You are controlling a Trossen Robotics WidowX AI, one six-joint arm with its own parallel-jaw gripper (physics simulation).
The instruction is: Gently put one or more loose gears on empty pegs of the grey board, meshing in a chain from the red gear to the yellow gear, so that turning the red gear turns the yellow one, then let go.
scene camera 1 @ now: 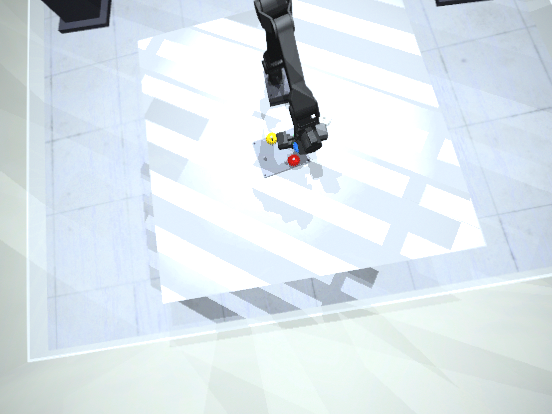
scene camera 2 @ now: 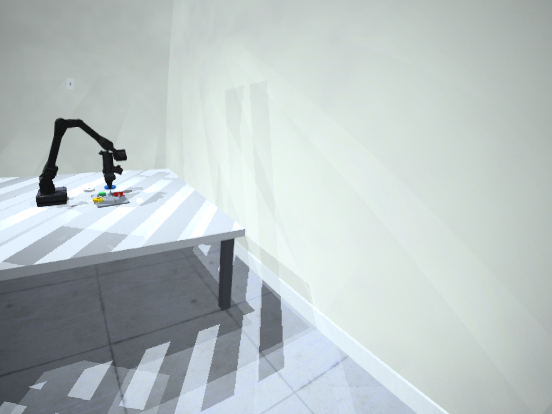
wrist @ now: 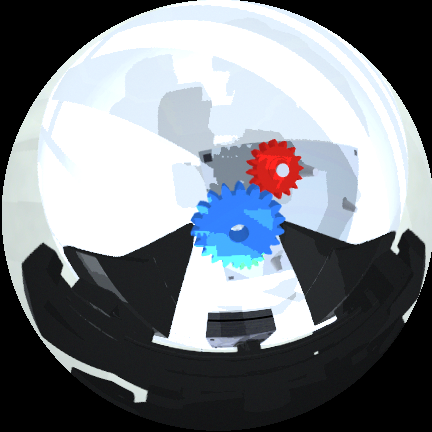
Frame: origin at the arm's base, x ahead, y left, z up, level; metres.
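Seen in the pictures: gripper, fingertip midpoint: (scene camera 2: 109, 188) (wrist: 236, 227); arm's base, link origin: (scene camera 1: 275, 78) (scene camera 2: 47, 193) (wrist: 247, 342).
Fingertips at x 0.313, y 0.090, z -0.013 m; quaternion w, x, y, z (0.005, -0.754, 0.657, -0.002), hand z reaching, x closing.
Pixels of each thing's top centre, then the offset from my fingertips to it.
- blue gear, top centre: (wrist: 238, 233) (scene camera 1: 301, 145) (scene camera 2: 110, 186) dx +0.002, dy +0.000, dz +0.013 m
- grey board, top centre: (wrist: 314, 230) (scene camera 1: 280, 148) (scene camera 2: 108, 194) dx -0.003, dy -0.087, dz -0.013 m
- red gear, top centre: (wrist: 279, 169) (scene camera 1: 293, 159) dx +0.047, dy -0.032, dz -0.018 m
- yellow gear, top centre: (scene camera 1: 271, 137) (scene camera 2: 97, 198) dx -0.059, dy -0.122, dz -0.017 m
- green gear, top centre: (wrist: 246, 256) (scene camera 2: 102, 192) dx -0.044, dy -0.021, dz -0.018 m
- white gear, top centre: (scene camera 1: 324, 118) (scene camera 2: 89, 188) dx -0.132, dy +0.108, dz -0.026 m
My gripper (scene camera 1: 295, 144) (scene camera 2: 110, 186) (wrist: 236, 227) is shut on the blue gear (scene camera 1: 296, 147) (scene camera 2: 114, 187) (wrist: 235, 212), holding it roughly flat above the grey board (scene camera 1: 272, 168) (scene camera 2: 113, 203) (wrist: 312, 202). The red gear (scene camera 1: 293, 160) (scene camera 2: 118, 194) (wrist: 265, 172) sits on a peg; in the wrist view the blue gear's edge overlaps its lower left edge. The yellow gear (scene camera 1: 271, 138) (scene camera 2: 97, 200) is at the board's edge nearer the arm base. The green gear (scene camera 2: 102, 193) shows behind it and is largely hidden in the wrist view. Board under the blue gear is hidden.
Bare pegs show on the board, one peg (wrist: 349, 204) at the right and another peg (wrist: 276, 262) below the blue gear in the wrist view. A white gear (scene camera 2: 89, 189) lies on the table beyond the board. The arm's base (scene camera 1: 277, 95) (scene camera 2: 51, 196) (wrist: 240, 325) stands nearby.
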